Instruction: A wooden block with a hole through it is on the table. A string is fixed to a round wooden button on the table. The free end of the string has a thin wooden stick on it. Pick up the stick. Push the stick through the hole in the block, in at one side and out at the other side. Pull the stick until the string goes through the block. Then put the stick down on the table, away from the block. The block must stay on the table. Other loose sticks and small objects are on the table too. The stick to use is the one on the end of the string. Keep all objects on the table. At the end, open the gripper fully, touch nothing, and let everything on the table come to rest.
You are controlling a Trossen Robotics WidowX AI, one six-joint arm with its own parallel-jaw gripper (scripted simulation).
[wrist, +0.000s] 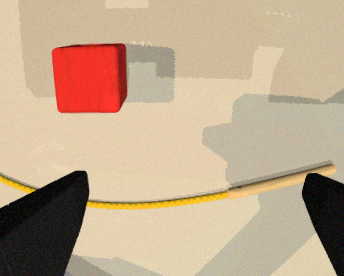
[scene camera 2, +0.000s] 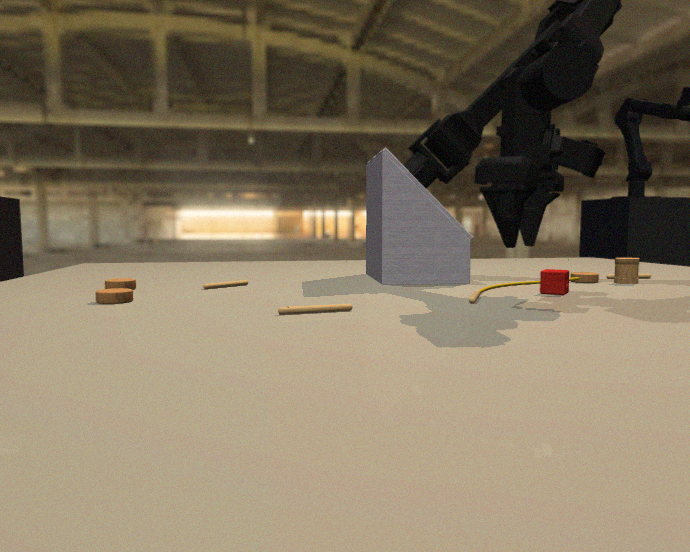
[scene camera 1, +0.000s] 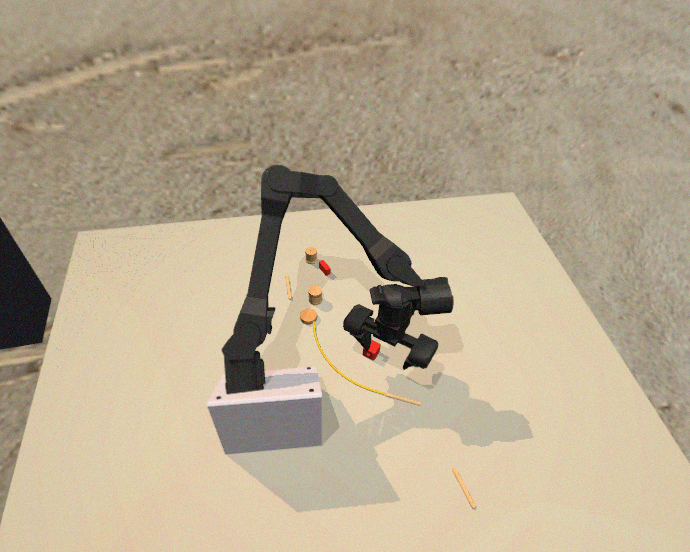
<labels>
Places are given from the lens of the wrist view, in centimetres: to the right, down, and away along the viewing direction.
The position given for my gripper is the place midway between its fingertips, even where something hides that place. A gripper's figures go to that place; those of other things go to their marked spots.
my gripper (wrist: pixel 200 184): 1, 2, 10
red cube (wrist: pixel 88 78): -4, -3, 12
</labels>
